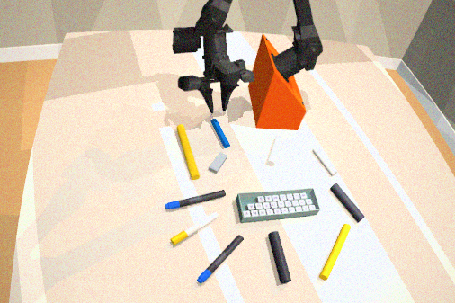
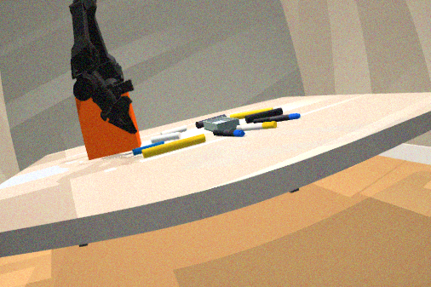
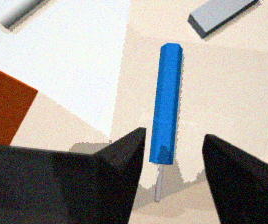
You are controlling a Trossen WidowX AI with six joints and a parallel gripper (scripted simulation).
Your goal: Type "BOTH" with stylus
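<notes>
Now: the blue stylus 5 cm below my gripper tip. From my gripper tip the other things lie so: yellow cylinder 9 cm ahead, 8 cm to the right, 5 cm below; then grey block 12 cm ahead, 5 cm below, 1 cm to the right.
</notes>
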